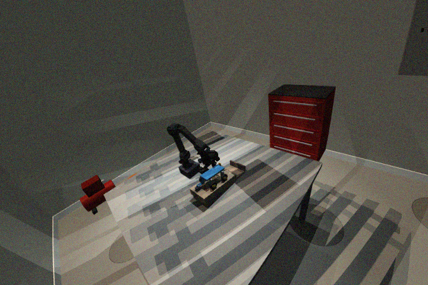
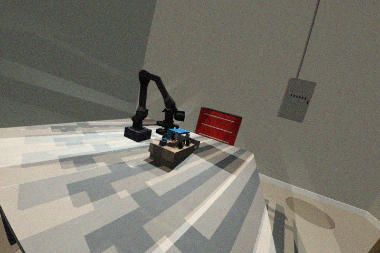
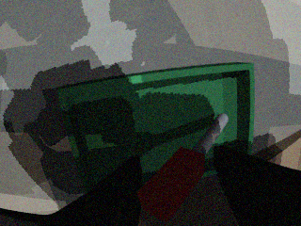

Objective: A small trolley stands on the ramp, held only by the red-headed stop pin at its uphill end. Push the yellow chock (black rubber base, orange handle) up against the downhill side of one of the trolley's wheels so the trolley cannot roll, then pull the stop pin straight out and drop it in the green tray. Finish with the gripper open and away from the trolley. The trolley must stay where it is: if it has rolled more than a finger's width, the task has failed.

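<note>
Now: gripper tip 1 cm to the right of the red-headed stop pin. Also, from my gripper tip: yellow chock 7 cm ahead, 5 cm above, 2 cm to the left; green tray 4 cm below, 1 cm behind; ramp 13 cm ahead, 8 cm to the right, 1 cm above.
</note>
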